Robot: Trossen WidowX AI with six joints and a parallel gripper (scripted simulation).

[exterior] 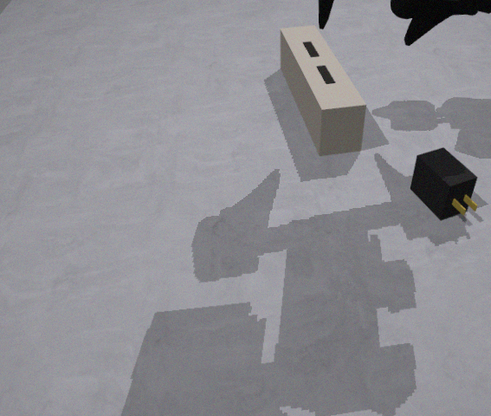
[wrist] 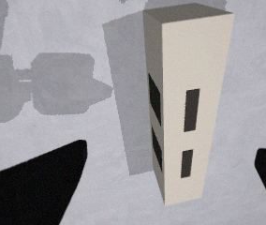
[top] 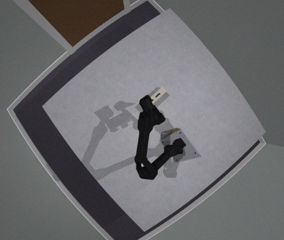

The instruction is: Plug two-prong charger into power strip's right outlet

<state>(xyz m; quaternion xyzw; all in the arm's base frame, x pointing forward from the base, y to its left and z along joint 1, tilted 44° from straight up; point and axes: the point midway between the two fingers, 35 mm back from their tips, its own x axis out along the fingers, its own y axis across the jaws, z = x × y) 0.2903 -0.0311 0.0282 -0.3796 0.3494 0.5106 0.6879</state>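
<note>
The two-prong charger lies 150 mm to the left of my gripper tip, 90 mm below it and 50 mm behind it.
</note>
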